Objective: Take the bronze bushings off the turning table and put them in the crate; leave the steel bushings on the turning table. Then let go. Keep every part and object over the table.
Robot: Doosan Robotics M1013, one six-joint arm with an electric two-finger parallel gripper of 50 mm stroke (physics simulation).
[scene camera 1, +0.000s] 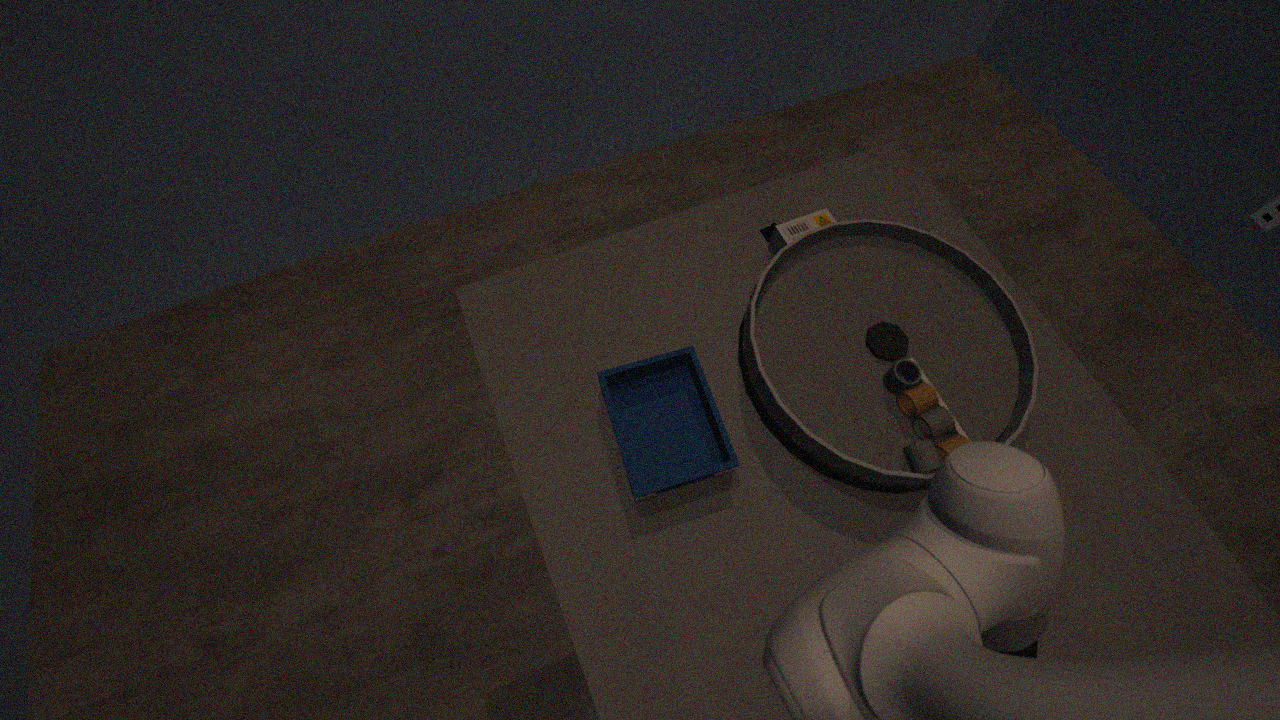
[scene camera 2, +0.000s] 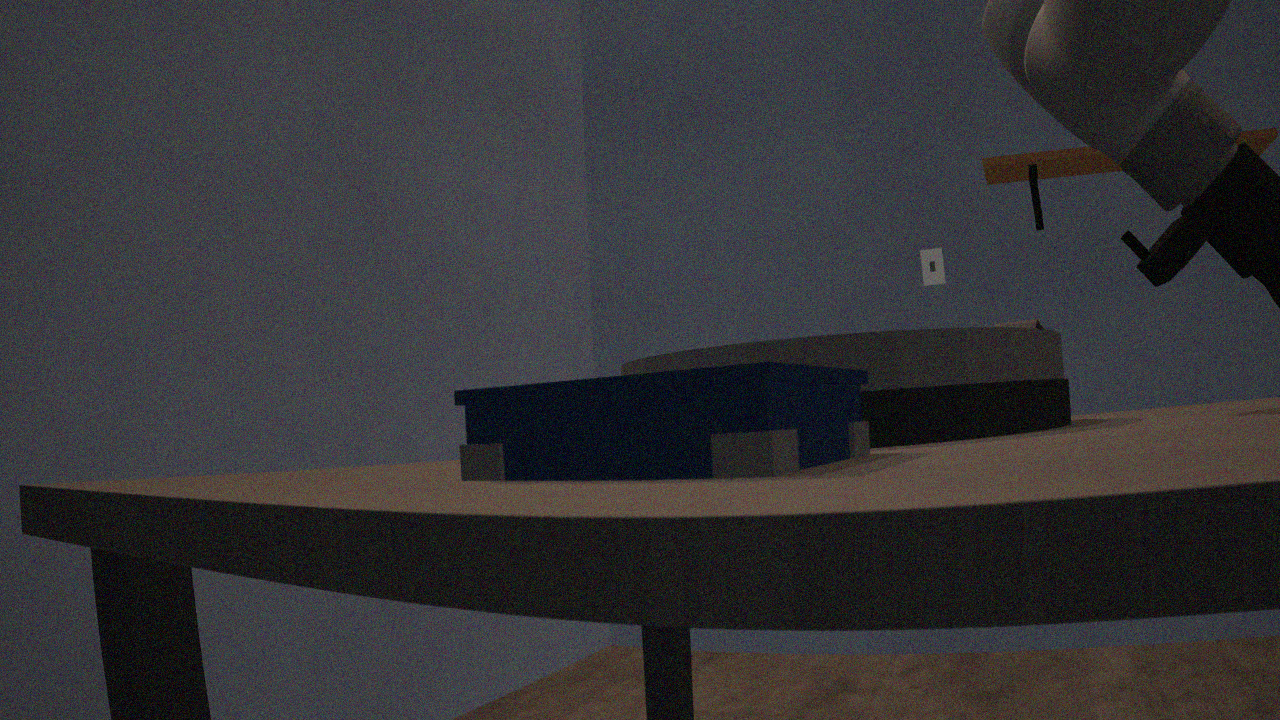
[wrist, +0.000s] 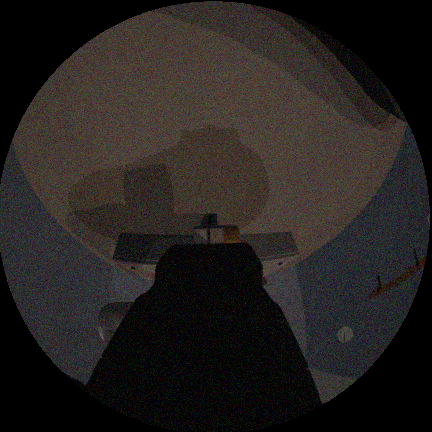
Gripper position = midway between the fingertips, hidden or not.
In view: the gripper (wrist: 210, 221), a round turning table (scene camera 2: 924, 386) and a blue crate (scene camera 2: 767, 419).
The blue crate shows as well in scene camera 1 (scene camera 1: 670, 433).
